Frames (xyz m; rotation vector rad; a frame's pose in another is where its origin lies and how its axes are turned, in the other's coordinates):
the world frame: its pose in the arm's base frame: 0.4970 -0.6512 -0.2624 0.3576 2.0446 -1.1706
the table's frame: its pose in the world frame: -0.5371 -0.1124 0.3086 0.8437 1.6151 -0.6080
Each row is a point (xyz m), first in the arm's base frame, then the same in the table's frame.
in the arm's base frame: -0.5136 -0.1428 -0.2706
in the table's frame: 1.0351 0.7647 1.0922
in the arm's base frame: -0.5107 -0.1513 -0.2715
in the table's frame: 1.0262 0.7634 1.0920
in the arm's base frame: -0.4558 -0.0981 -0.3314
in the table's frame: 1.0458 0.8216 1.0168
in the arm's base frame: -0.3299 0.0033 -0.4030
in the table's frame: 1.0872 0.8875 0.8581
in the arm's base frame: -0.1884 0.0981 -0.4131
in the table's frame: 1.1328 0.8901 0.6937
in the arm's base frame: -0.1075 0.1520 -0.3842
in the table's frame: 1.1669 0.8581 0.6037
